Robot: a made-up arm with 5 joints.
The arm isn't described. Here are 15 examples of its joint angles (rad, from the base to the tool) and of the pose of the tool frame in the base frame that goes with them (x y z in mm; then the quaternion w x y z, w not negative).
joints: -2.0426 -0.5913 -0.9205 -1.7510 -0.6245
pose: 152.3 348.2 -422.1 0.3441 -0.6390 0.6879 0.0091
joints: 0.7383 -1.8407 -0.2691 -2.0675 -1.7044
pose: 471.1 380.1 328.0 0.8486 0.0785 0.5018 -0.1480
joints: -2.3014 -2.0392 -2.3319 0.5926 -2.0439
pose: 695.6 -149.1 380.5 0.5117 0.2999 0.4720 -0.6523
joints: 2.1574 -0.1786 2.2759 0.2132 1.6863
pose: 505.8 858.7 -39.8 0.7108 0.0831 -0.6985 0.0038
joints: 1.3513 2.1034 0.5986 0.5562 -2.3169
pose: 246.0 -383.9 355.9 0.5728 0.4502 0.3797 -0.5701
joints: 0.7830 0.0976 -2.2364 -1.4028 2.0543
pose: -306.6 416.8 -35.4 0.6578 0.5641 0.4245 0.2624
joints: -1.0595 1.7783 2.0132 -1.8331 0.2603
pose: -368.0 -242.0 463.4 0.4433 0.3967 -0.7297 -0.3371
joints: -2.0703 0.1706 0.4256 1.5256 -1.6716
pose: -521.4 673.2 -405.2 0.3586 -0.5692 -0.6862 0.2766
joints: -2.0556 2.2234 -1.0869 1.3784 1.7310
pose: -212.7 372.9 521.6 0.7513 0.5887 0.2425 0.1733
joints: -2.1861 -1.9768 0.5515 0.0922 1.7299
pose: 354.5 490.7 -318.0 0.4427 -0.1084 0.2671 -0.8491
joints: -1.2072 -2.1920 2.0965 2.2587 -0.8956
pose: 407.2 1132.8 531.3 0.9027 -0.3867 -0.1661 0.0900
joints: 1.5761 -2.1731 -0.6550 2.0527 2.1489
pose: 16.6 -57.6 -140.0 0.1670 -0.7726 -0.5602 0.2477
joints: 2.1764 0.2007 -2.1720 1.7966 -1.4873
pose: 368.2 647.0 -833.6 0.1444 -0.8048 -0.5608 0.1303
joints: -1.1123 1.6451 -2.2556 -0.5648 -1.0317
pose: -639.7 771.1 434.3 0.7725 -0.3639 -0.2016 0.4797
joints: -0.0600 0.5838 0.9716 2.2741 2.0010
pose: 296.7 366.9 -246.7 0.3860 -0.0561 -0.4470 -0.8051
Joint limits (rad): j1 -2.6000..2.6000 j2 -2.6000..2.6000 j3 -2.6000..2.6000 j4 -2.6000..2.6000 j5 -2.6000..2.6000
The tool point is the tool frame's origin. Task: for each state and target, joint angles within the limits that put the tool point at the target. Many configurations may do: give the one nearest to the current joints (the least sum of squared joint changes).
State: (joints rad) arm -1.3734 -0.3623 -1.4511 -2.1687 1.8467
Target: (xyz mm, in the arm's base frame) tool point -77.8 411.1 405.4
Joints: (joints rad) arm -1.0397 -0.0756 -2.3830 -1.9442 1.3985
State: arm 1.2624 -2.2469 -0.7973 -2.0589 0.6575
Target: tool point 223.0 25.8 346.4
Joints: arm 0.8689 -2.6000 -0.6661 -1.3783 -0.3141
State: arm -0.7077 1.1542 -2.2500 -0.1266 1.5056
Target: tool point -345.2 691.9 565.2
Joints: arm -1.3894 0.6644 -2.2476 0.0443 0.8707
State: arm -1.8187 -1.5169 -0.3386 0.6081 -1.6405
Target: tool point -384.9 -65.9 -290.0
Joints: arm -2.6000 -2.3287 -0.2195 0.9923 -1.2923
